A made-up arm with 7 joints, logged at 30 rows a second.
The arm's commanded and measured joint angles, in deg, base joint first. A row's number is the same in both.
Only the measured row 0 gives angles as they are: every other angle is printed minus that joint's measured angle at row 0.
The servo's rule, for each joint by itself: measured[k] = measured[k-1] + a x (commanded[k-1-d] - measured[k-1]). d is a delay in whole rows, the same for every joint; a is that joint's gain. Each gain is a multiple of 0.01, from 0.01 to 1. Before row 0 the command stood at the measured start. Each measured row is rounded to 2 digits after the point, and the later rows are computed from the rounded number. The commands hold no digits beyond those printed.
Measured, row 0:
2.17, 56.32, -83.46, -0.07, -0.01, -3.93, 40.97
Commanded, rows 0 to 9:
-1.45, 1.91, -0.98, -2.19, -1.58, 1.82, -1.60
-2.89, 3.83, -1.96, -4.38, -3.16, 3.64, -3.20
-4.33, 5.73, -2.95, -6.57, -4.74, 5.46, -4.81
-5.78, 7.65, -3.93, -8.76, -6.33, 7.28, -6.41
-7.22, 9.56, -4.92, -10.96, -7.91, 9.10, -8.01
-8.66, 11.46, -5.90, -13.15, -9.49, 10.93, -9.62
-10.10, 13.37, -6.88, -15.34, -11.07, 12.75, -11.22
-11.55, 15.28, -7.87, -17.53, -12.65, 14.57, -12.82
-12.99, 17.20, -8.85, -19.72, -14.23, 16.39, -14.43
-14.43, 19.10, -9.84, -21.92, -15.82, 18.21, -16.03
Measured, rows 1 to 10:
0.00, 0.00, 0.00, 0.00, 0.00, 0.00, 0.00
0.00, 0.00, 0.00, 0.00, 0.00, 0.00, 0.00
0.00, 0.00, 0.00, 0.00, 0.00, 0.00, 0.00
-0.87, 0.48, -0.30, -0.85, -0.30, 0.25, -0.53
-2.08, 1.32, -0.81, -2.23, -0.84, 0.72, -1.41
-3.43, 2.42, -1.47, -3.92, -1.58, 1.38, -2.53
-4.84, 3.73, -2.23, -5.81, -2.48, 2.21, -3.81
-6.27, 5.19, -3.06, -7.82, -3.51, 3.17, -5.20
-7.70, 6.76, -3.94, -9.90, -4.65, 4.26, -6.66
-9.14, 8.41, -4.85, -12.02, -5.87, 5.45, -8.16
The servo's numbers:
d 3
a 0.60 0.25 0.31 0.39 0.19 0.14 0.33

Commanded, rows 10 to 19:
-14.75, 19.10, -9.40, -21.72, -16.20, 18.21, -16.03
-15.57, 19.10, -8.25, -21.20, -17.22, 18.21, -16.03
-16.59, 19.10, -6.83, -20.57, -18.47, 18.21, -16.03
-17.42, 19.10, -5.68, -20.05, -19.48, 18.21, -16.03
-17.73, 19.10, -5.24, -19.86, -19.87, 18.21, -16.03
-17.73, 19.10, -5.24, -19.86, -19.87, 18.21, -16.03
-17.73, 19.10, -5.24, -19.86, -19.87, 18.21, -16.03
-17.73, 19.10, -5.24, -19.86, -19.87, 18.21, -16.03
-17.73, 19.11, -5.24, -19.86, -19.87, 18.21, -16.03
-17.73, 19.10, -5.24, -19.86, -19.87, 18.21, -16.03
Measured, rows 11 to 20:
-10.59, 10.13, -5.79, -14.17, -7.16, 6.73, -9.70
-12.03, 11.90, -6.74, -16.33, -8.50, 8.08, -11.26
-13.47, 13.70, -7.70, -18.51, -9.89, 9.50, -12.83
-14.24, 15.05, -8.23, -19.76, -11.09, 10.72, -13.89
-15.04, 16.06, -8.24, -20.32, -12.25, 11.77, -14.60
-15.97, 16.82, -7.80, -20.42, -13.43, 12.67, -15.07
-16.84, 17.39, -7.14, -20.28, -14.58, 13.45, -15.39
-17.37, 17.82, -6.55, -20.12, -15.59, 14.12, -15.60
-17.59, 18.14, -6.14, -20.02, -16.40, 14.69, -15.74
-17.67, 18.38, -5.86, -19.96, -17.06, 15.18, -15.84

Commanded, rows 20 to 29:
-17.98, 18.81, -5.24, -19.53, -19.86, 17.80, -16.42
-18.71, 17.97, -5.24, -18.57, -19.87, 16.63, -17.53
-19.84, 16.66, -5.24, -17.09, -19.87, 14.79, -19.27
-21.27, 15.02, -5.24, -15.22, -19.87, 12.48, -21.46
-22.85, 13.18, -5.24, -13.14, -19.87, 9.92, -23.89
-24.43, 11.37, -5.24, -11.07, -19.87, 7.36, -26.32
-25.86, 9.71, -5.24, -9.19, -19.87, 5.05, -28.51
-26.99, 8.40, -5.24, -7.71, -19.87, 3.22, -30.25
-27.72, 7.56, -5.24, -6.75, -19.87, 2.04, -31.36
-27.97, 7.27, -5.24, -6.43, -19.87, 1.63, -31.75
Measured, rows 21 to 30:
-17.71, 18.56, -5.67, -19.92, -17.59, 15.60, -15.90
-17.72, 18.70, -5.54, -19.90, -18.02, 15.97, -15.94
-17.73, 18.80, -5.45, -19.88, -18.37, 16.28, -15.97
-17.88, 18.80, -5.38, -19.74, -18.65, 16.49, -16.12
-18.38, 18.59, -5.34, -19.28, -18.88, 16.51, -16.59
-19.26, 18.11, -5.31, -18.43, -19.07, 16.27, -17.47
-20.47, 17.34, -5.29, -17.18, -19.22, 15.74, -18.79
-21.90, 16.30, -5.27, -15.60, -19.34, 14.93, -20.47
-23.42, 15.07, -5.26, -13.83, -19.44, 13.87, -22.40
-24.88, 13.73, -5.25, -12.02, -19.52, 12.64, -24.42

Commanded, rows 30 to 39:
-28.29, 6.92, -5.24, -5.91, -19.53, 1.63, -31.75
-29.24, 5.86, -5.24, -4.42, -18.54, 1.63, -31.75
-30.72, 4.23, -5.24, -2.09, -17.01, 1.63, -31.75
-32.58, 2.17, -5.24, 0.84, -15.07, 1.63, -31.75
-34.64, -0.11, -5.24, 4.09, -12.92, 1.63, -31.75
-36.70, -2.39, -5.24, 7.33, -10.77, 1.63, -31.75
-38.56, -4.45, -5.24, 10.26, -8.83, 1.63, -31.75
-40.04, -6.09, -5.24, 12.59, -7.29, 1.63, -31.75
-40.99, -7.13, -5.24, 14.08, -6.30, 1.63, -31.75
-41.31, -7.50, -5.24, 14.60, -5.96, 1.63, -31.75
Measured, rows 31 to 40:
-26.15, 12.40, -5.25, -10.34, -19.59, 11.32, -26.34
-27.09, 11.19, -5.25, -8.94, -19.64, 10.02, -28.00
-27.62, 10.21, -5.25, -7.96, -19.68, 8.85, -29.24
-28.02, 9.39, -5.25, -7.16, -19.65, 7.84, -30.07
-28.75, 8.51, -5.25, -6.09, -19.44, 6.97, -30.62
-29.93, 7.44, -5.25, -4.53, -18.98, 6.22, -30.99
-31.52, 6.12, -5.25, -2.44, -18.24, 5.58, -31.24
-33.39, 4.56, -5.25, 0.11, -17.23, 5.03, -31.41
-35.38, 2.82, -5.25, 2.93, -16.00, 4.55, -31.52
-37.29, 1.00, -5.25, 5.79, -14.64, 4.14, -31.60

